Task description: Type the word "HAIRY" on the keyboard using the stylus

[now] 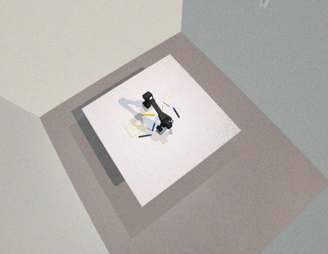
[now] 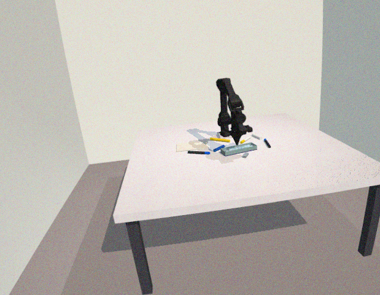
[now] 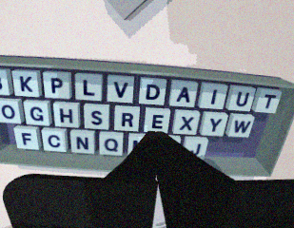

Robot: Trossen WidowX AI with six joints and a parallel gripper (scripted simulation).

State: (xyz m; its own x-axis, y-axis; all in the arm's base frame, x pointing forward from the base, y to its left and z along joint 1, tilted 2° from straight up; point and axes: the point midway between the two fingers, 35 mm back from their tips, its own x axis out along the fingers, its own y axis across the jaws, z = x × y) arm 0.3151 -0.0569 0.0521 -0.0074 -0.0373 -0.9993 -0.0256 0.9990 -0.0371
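Right now my gripper tip is 100 mm past the blue stylus, 50 mm to the left of it and 30 mm above it. Also, from my gripper tip: stylus tip: 120 mm behind, 30 mm below, 20 mm to the right; small grey block: 90 mm ahead, 40 mm below, 10 mm to the left; yellow marker: 230 mm behind, 30 mm below, 20 mm to the right.
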